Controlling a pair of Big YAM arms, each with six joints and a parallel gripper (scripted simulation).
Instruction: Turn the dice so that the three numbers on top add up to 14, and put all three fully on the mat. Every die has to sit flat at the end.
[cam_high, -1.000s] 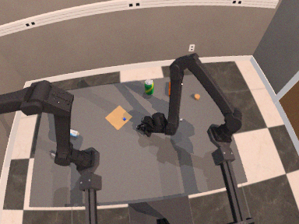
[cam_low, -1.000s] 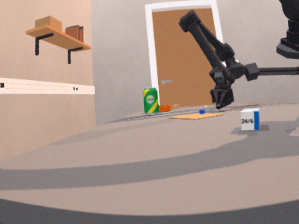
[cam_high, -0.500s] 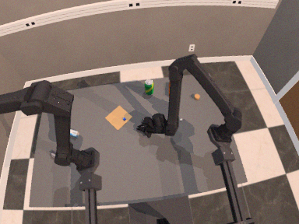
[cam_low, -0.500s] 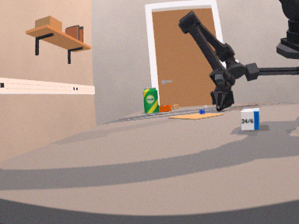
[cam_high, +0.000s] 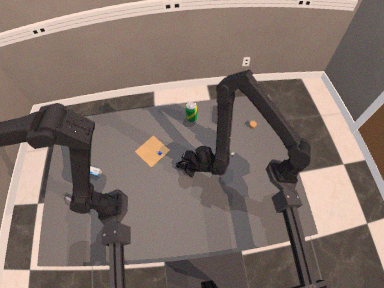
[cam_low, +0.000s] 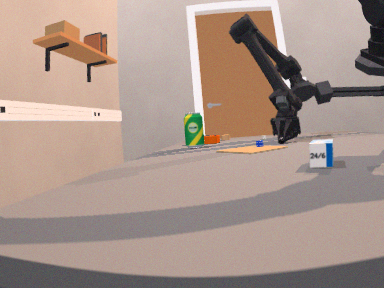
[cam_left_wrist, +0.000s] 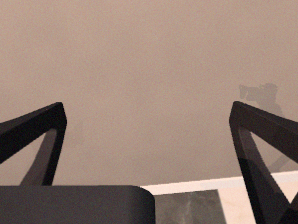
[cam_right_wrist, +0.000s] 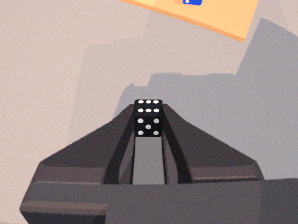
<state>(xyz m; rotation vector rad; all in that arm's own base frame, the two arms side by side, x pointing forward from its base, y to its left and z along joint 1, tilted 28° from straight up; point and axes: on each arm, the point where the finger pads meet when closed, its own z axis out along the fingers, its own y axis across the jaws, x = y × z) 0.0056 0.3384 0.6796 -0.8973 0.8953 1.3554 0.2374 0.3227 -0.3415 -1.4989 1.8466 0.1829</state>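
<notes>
My right gripper is now 9 cm to the right of the blue die and 9 cm short of it. From my right hand the other things lie so: mat 13 cm to the left, 11 cm ahead, 1 cm below; black die right at my right hand.
</notes>
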